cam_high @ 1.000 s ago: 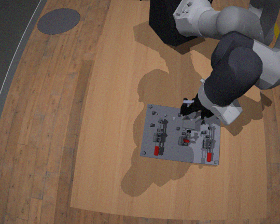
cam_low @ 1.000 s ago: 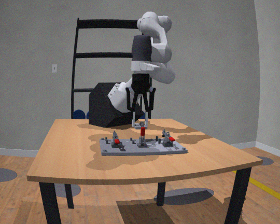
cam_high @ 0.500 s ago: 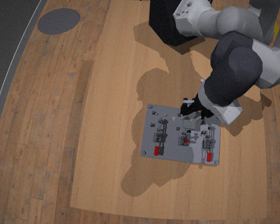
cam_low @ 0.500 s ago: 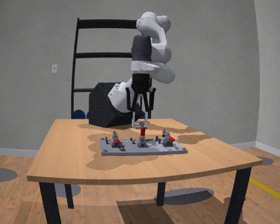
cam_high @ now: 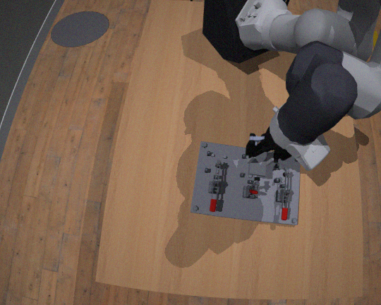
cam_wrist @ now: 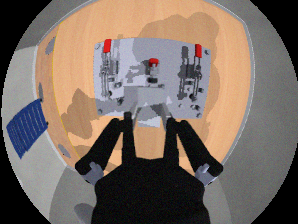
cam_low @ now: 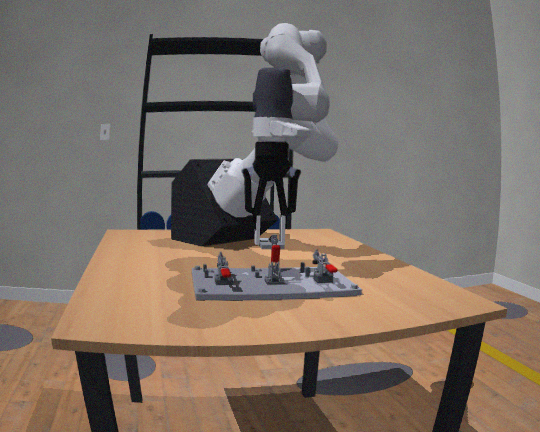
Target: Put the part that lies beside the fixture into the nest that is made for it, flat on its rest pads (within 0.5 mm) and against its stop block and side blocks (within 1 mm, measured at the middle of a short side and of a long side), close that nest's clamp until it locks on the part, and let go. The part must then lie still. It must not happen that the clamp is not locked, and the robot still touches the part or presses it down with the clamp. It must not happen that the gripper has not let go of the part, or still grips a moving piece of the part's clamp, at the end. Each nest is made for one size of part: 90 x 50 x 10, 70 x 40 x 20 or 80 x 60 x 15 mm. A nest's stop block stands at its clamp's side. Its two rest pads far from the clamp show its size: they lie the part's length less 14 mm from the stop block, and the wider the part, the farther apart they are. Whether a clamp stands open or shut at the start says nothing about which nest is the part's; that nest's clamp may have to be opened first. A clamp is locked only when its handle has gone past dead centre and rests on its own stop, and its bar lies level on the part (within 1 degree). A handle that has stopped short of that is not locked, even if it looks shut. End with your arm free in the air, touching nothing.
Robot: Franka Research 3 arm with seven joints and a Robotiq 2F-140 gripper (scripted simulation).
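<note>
Now: the grey part 3 cm below my hand. Also, from my hand: grey fixture plate: 6 cm ahead, 1 cm to the left, 11 cm below.
</note>
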